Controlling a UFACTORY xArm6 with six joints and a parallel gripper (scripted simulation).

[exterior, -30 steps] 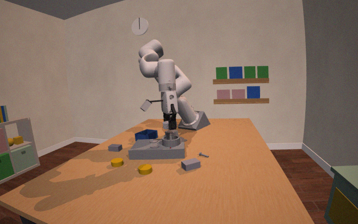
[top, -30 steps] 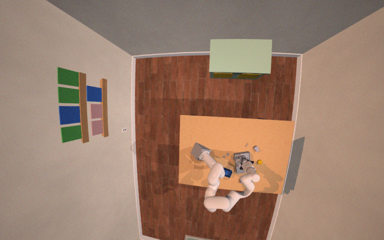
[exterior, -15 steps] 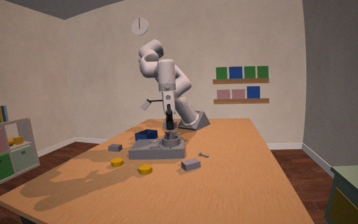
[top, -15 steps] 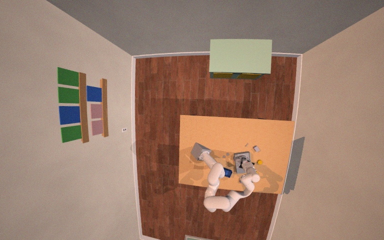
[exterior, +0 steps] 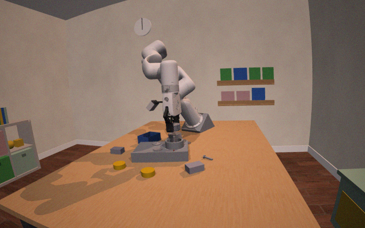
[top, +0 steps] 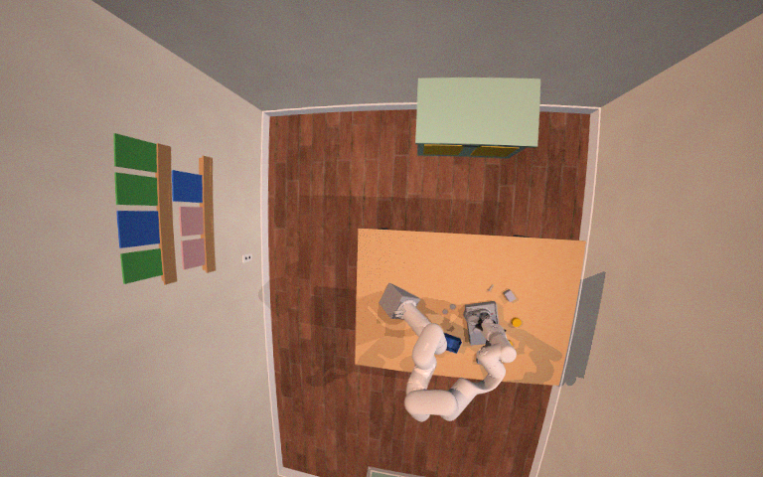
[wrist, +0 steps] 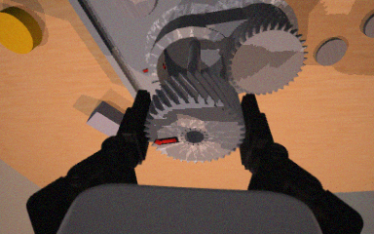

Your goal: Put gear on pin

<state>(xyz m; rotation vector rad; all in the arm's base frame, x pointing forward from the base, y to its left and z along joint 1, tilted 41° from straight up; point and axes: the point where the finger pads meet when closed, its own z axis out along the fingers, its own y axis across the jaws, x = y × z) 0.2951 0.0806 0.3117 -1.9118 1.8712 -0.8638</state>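
Now: hand right at the grey gear. Round my hand: blue bin 20 cm to the right, 15 cm behind, 12 cm below; small bolt 15 cm to the left, 12 cm below, 3 cm ahead; flat grey disc 16 cm behind, 13 cm below, 2 cm to the left.
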